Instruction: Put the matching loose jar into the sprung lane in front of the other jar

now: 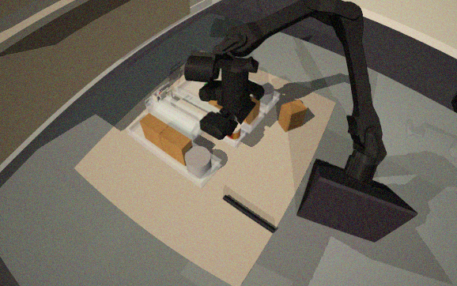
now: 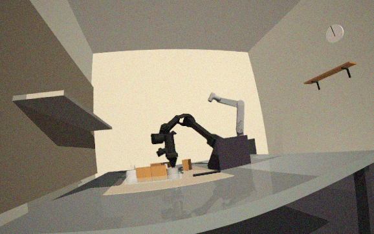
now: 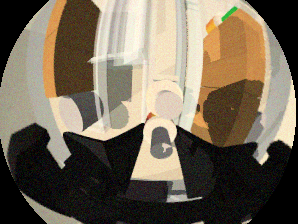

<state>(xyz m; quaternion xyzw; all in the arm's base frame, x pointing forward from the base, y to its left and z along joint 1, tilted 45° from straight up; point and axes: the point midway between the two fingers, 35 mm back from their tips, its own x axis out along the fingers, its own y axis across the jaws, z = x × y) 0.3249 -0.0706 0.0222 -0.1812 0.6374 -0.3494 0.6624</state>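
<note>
My gripper tip is 14 cm short of the translucent lane rack, 1 cm to the left of it and 1 cm above it. Also, from my gripper tip: orange box (13 cm behind, 11 cm to the right); black bar (11 cm behind, 19 cm to the left, 3 cm below).
</note>
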